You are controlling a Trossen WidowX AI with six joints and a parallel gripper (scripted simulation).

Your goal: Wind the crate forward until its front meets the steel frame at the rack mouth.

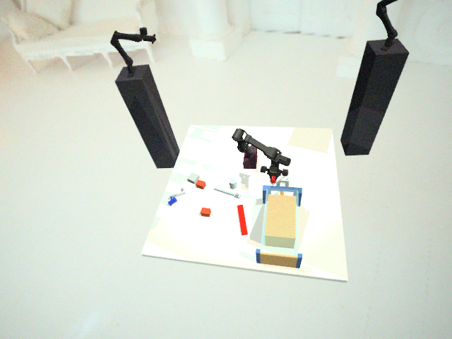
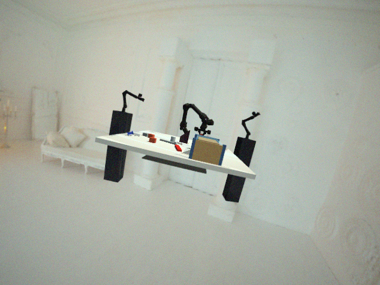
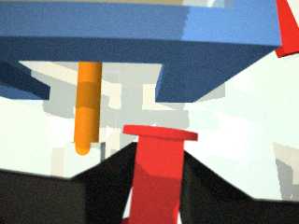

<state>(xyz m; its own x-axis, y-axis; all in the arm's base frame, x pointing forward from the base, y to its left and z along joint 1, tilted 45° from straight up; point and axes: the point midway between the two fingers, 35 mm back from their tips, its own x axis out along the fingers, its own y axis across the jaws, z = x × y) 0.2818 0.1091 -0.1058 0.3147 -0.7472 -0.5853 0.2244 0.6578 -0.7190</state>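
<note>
Right now the red-knobbed winch handle is 40 mm behind my gripper tip, 30 mm to the left of it and 30 mm below it. Also, from my gripper tip: red grip: 20 mm behind; then hand winch: 100 mm below, 100 mm behind, 70 mm to the left; then blue steel frame: 70 mm ahead, 60 mm to the left, 20 mm below.
</note>
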